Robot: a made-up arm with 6 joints. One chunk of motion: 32 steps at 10 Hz.
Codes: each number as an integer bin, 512 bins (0 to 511) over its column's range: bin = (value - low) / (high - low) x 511, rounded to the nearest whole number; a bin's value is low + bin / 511 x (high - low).
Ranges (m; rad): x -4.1..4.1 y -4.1..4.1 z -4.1..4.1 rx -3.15..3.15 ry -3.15..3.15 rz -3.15..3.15
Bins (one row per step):
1: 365 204 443 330 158 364
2: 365 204 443 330 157 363
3: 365 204 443 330 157 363
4: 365 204 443 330 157 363
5: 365 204 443 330 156 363
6: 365 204 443 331 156 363
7: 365 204 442 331 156 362
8: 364 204 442 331 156 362
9: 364 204 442 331 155 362
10: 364 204 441 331 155 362
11: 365 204 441 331 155 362
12: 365 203 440 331 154 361
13: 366 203 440 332 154 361
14: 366 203 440 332 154 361
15: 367 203 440 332 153 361
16: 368 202 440 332 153 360
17: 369 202 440 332 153 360
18: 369 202 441 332 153 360
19: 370 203 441 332 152 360
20: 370 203 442 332 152 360
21: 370 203 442 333 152 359
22: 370 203 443 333 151 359
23: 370 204 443 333 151 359
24: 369 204 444 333 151 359
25: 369 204 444 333 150 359
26: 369 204 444 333 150 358
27: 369 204 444 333 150 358
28: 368 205 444 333 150 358
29: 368 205 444 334 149 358
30: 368 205 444 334 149 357
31: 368 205 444 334 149 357
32: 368 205 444 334 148 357
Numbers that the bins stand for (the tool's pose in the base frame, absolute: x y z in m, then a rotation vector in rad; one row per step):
1: 1.7571 -0.8264 3.0088 0.9185 -1.2021 1.3377
2: 1.7571 -0.8264 3.0088 0.9185 -1.2144 1.3253
3: 1.7571 -0.8264 3.0088 0.9185 -1.2144 1.3253
4: 1.7571 -0.8264 3.0088 0.9185 -1.2144 1.3253
5: 1.7571 -0.8264 3.0088 0.9185 -1.2267 1.3253
6: 1.7571 -0.8264 3.0088 0.9308 -1.2267 1.3253
7: 1.7571 -0.8264 2.9928 0.9308 -1.2267 1.3130
8: 1.7411 -0.8264 2.9928 0.9308 -1.2267 1.3130
9: 1.7411 -0.8264 2.9928 0.9308 -1.2390 1.3130
10: 1.7411 -0.8264 2.9767 0.9308 -1.2390 1.3130
11: 1.7571 -0.8264 2.9767 0.9308 -1.2390 1.3130
12: 1.7571 -0.8425 2.9607 0.9308 -1.2514 1.3007
13: 1.7732 -0.8425 2.9607 0.9432 -1.2514 1.3007
14: 1.7732 -0.8425 2.9607 0.9432 -1.2514 1.3007
15: 1.7892 -0.8425 2.9607 0.9432 -1.2637 1.3007
16: 1.8053 -0.8585 2.9607 0.9432 -1.2637 1.2884
17: 1.8213 -0.8585 2.9607 0.9432 -1.2637 1.2884
18: 1.8213 -0.8585 2.9767 0.9432 -1.2637 1.2884
19: 1.8374 -0.8425 2.9767 0.9432 -1.2760 1.2884
20: 1.8374 -0.8425 2.9928 0.9432 -1.2760 1.2884
21: 1.8374 -0.8425 2.9928 0.9555 -1.2760 1.2760
22: 1.8374 -0.8425 3.0088 0.9555 -1.2884 1.2760
23: 1.8374 -0.8264 3.0088 0.9555 -1.2884 1.2760
24: 1.8213 -0.8264 3.0249 0.9555 -1.2884 1.2760
25: 1.8213 -0.8264 3.0249 0.9555 -1.3007 1.2760
26: 1.8213 -0.8264 3.0249 0.9555 -1.3007 1.2637
27: 1.8213 -0.8264 3.0249 0.9555 -1.3007 1.2637
28: 1.8053 -0.8104 3.0249 0.9555 -1.3007 1.2637
29: 1.8053 -0.8104 3.0249 0.9678 -1.3130 1.2637
30: 1.8053 -0.8104 3.0249 0.9678 -1.3130 1.2514
31: 1.8053 -0.8104 3.0249 0.9678 -1.3130 1.2514
32: 1.8053 -0.8104 3.0249 0.9678 -1.3253 1.2514

